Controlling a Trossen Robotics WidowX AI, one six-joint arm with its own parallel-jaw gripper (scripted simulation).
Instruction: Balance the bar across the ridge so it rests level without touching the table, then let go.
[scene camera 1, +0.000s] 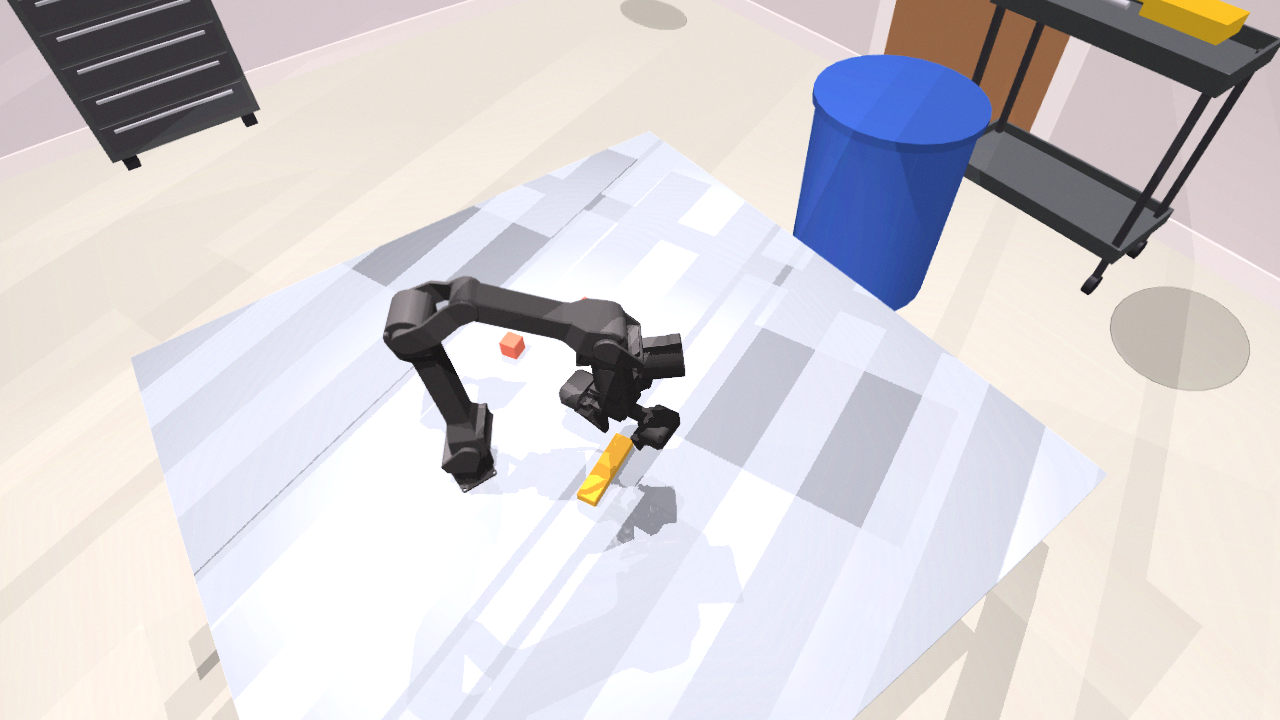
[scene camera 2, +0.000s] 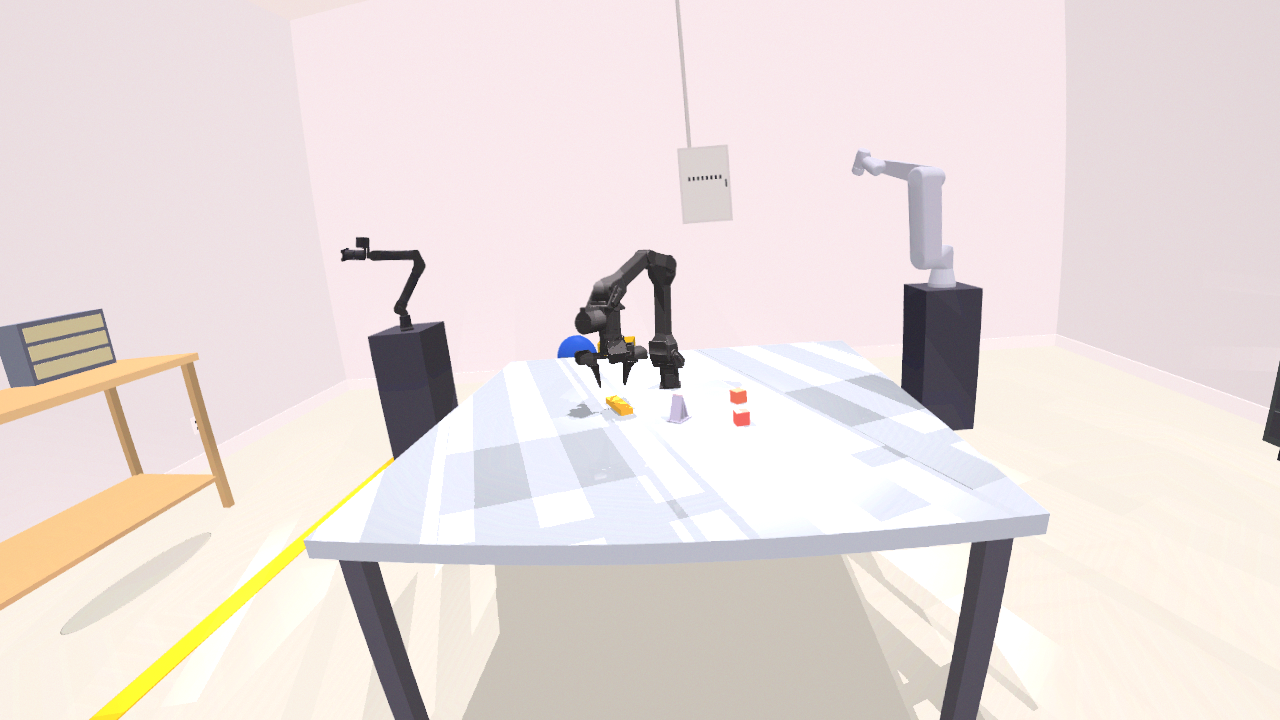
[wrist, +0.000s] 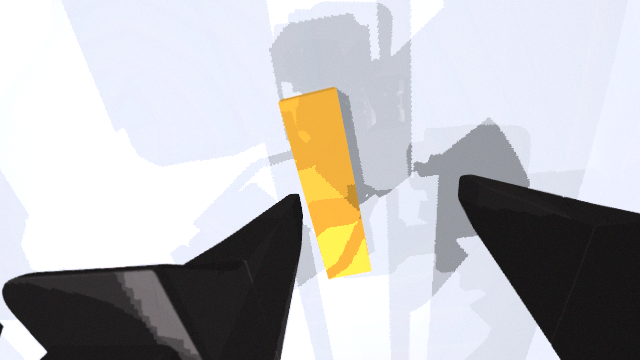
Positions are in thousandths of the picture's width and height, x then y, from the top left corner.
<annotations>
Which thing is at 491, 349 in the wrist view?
A yellow bar.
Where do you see the gripper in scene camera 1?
487, 610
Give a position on a yellow bar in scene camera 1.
At 467, 670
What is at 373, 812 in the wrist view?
The gripper.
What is the gripper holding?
Nothing.
</annotations>
